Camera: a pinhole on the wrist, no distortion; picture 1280 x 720 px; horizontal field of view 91.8 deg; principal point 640.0 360.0 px. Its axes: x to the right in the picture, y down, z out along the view. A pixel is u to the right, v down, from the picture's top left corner.
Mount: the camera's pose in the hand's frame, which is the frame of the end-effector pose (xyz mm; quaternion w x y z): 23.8 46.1 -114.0 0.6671 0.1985 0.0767 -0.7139
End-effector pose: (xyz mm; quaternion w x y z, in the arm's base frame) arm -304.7 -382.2 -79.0 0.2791 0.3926 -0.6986 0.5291
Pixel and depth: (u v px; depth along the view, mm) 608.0 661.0 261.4
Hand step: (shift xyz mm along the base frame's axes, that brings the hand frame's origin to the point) -7.0 -175.0 66.5
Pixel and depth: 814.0 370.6 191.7
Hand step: 69.8 -46.0 20.4
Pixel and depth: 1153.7 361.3 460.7
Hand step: 445.5 -196.6 147.0
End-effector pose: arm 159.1 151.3 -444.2 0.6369 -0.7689 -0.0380 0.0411
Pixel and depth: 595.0 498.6 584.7
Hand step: -4.2 476.1 59.0
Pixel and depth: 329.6 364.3 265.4
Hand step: -37.8 159.8 -100.7
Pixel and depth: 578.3 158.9 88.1
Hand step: -15.8 -40.8 -16.8
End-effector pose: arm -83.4 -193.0 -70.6 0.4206 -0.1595 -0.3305 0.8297
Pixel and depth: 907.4 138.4 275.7
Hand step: 127.4 -65.9 160.7
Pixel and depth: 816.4 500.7 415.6
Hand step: -13.9 31.0 326.2
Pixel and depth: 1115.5 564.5 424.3
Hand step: 117.2 172.5 414.9
